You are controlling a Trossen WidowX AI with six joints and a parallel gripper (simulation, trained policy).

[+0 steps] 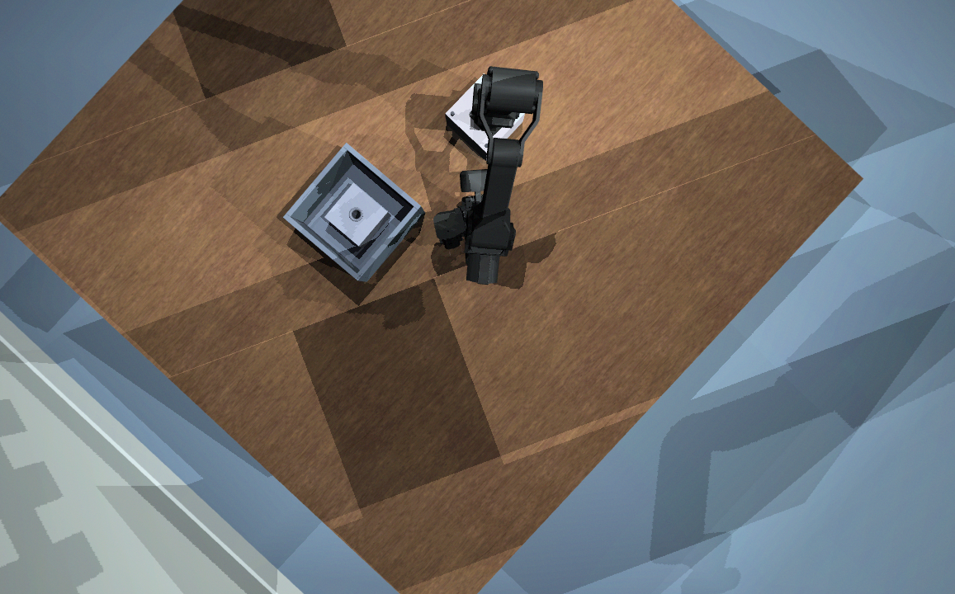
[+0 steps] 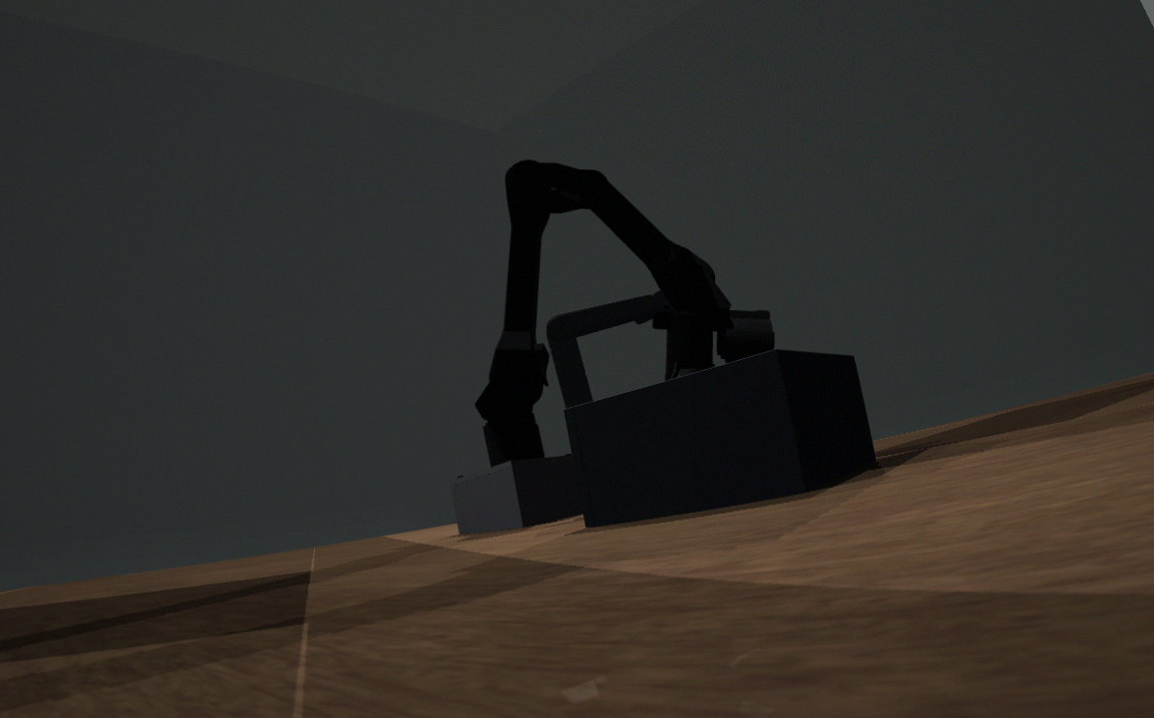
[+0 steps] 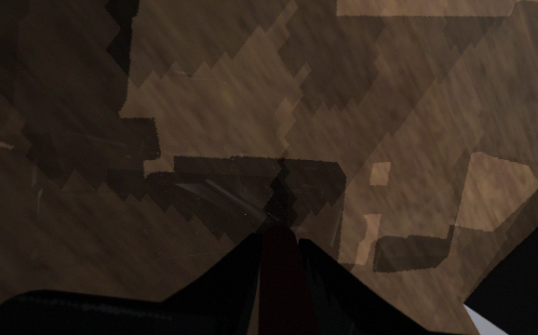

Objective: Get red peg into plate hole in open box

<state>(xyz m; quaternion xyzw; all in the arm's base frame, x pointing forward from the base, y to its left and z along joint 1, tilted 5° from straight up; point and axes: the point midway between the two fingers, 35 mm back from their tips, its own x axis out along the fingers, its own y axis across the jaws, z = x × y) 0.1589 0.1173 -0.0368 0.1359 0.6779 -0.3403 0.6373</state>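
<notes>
Now: the plate 170 mm ahead of my gripper tip, 160 mm to the right of it and 40 mm above it. Also, from my gripper tip: grey box (170 mm ahead, 160 mm to the right, 20 mm above); red peg (10 mm ahead, 10 mm to the left, 30 mm above).
</notes>
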